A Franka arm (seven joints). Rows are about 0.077 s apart.
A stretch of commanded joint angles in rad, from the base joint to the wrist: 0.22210, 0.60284, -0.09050, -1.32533, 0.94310, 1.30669, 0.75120; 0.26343, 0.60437, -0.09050, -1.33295, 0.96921, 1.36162, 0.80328; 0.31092, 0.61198, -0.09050, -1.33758, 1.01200, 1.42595, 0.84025; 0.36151, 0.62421, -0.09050, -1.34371, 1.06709, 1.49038, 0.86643; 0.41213, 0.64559, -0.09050, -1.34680, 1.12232, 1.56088, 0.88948; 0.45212, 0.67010, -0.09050, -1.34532, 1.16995, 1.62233, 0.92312; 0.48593, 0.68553, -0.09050, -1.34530, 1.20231, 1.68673, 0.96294; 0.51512, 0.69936, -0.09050, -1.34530, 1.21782, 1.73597, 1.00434; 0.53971, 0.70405, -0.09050, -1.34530, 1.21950, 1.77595, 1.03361; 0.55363, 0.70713, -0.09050, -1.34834, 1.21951, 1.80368, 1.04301; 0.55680, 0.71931, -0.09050, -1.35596, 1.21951, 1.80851, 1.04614; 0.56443, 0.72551, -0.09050, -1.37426, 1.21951, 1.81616, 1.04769; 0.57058, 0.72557, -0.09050, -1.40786, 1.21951, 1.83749, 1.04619; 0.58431, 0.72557, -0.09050, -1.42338, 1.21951, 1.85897, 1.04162; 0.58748, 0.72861, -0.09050, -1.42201, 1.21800, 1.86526, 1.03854; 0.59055, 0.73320, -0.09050, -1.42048, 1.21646, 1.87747, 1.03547; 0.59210, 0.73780, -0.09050, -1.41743, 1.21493, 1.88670, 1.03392; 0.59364, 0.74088, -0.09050, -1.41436, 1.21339, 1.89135, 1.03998; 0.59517, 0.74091, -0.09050, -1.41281, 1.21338, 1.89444, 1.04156; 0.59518, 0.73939, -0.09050, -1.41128, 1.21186, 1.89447, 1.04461
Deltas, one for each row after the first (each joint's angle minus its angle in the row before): 0.04133, 0.00153, 0.00000, -0.00762, 0.02611, 0.05493, 0.05208; 0.04749, 0.00761, 0.00000, -0.00463, 0.04279, 0.06433, 0.03697; 0.05059, 0.01223, 0.00000, -0.00613, 0.05509, 0.06443, 0.02618; 0.05062, 0.02138, 0.00000, -0.00309, 0.05523, 0.07050, 0.02305; 0.03999, 0.02451, 0.00000, 0.00148, 0.04763, 0.06145, 0.03364; 0.03381, 0.01543, 0.00000, 0.00002, 0.03236, 0.06440, 0.03982; 0.02919, 0.01383, 0.00000, 0.00000, 0.01551, 0.04924, 0.04140; 0.02459, 0.00469, 0.00000, 0.00000, 0.00168, 0.03998, 0.02927; 0.01392, 0.00308, 0.00000, -0.00304, 0.00001, 0.02773, 0.00940; 0.00317, 0.01218, 0.00000, -0.00762, 0.00000, 0.00483, 0.00313; 0.00763, 0.00620, 0.00000, -0.01830, 0.00000, 0.00765, 0.00155; 0.00615, 0.00006, 0.00000, -0.03360, 0.00000, 0.02133, -0.00150; 0.01373, 0.00000, 0.00000, -0.01552, 0.00000, 0.02148, -0.00457; 0.00317, 0.00304, 0.00000, 0.00137, -0.00151, 0.00629, -0.00308; 0.00307, 0.00459, 0.00000, 0.00153, -0.00154, 0.01221, -0.00307; 0.00155, 0.00460, 0.00000, 0.00305, -0.00153, 0.00923, -0.00155; 0.00154, 0.00308, 0.00000, 0.00307, -0.00154, 0.00465, 0.00606; 0.00153, 0.00003, 0.00000, 0.00155, -0.00001, 0.00309, 0.00158; 0.00001, -0.00152, 0.00000, 0.00153, -0.00152, 0.00003, 0.00305
